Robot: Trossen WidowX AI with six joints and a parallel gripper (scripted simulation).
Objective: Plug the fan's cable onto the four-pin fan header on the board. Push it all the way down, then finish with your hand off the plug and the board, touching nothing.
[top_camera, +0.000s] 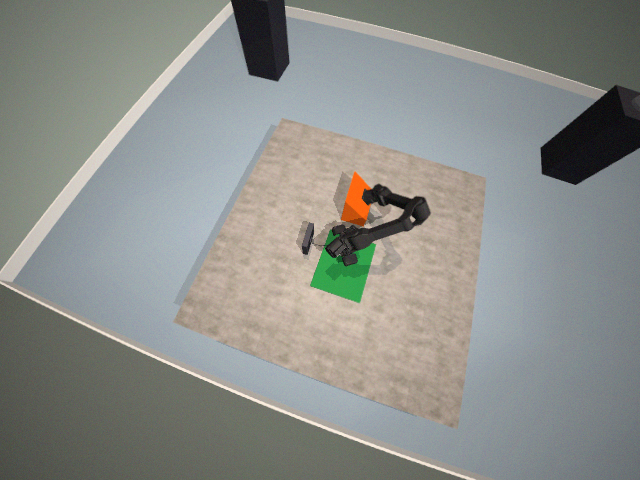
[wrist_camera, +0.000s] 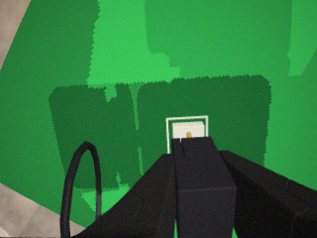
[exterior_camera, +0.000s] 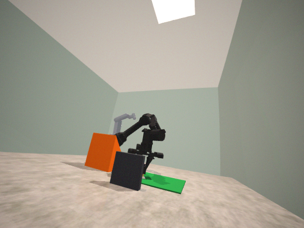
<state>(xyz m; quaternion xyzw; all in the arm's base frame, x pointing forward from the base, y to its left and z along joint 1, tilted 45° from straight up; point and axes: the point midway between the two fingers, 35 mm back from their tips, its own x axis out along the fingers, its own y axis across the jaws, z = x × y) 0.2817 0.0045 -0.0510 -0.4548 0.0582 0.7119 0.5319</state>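
Now: gripper tip 4 cm above the white four-pin fan header, 1 cm to the left of it and 1 cm short of it. Round my gripper tip: dark plug 1 cm to the right, 1 cm ahead, 1 cm above; dark flat fan 16 cm to the right, 2 cm above; green board 5 cm below, 5 cm ahead, 3 cm to the left.
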